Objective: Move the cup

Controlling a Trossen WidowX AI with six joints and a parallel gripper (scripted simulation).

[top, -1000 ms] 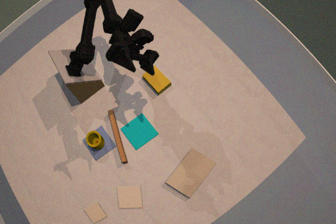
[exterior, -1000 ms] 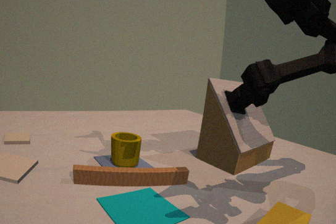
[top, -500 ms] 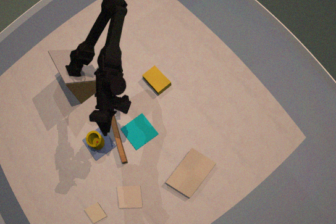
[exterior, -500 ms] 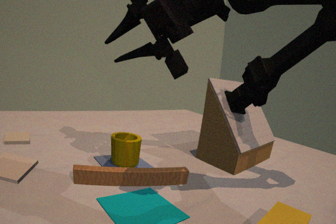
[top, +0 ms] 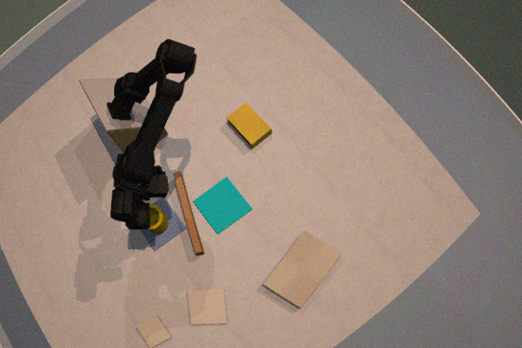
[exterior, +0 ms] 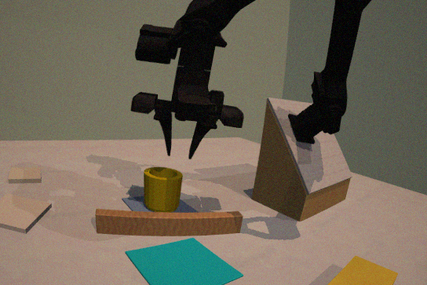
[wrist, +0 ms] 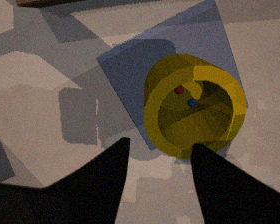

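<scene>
The yellow cup is 20 mm ahead of my gripper tip, 10 mm to the right of it and 70 mm below it. The rest, counted from my gripper tip: wooden bar (50 mm ahead, 90 mm to the left, 100 mm below); then blue-grey pad (30 mm ahead, 10 mm to the right, 110 mm below).
</scene>
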